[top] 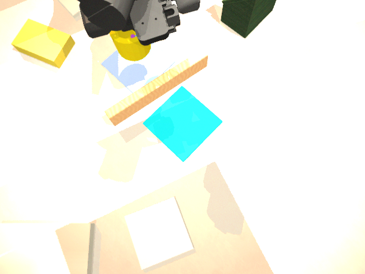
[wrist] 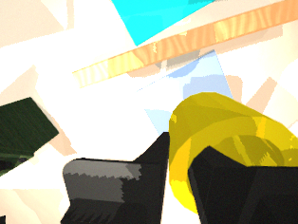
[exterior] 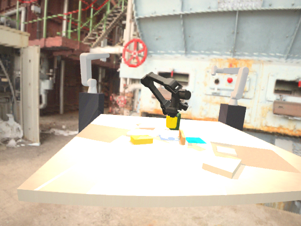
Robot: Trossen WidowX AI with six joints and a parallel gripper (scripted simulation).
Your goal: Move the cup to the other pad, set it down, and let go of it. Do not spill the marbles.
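Right now the cyan pad is 4 cm ahead of my gripper tip, 15 cm to the left of it and 11 cm below it. Round my gripper tip: pale blue pad: 3 cm ahead, 2 cm to the right, 11 cm below; then yellow cup: 2 cm ahead, 1 cm to the right; then wooden bar: 3 cm ahead, 6 cm to the left, 9 cm below.
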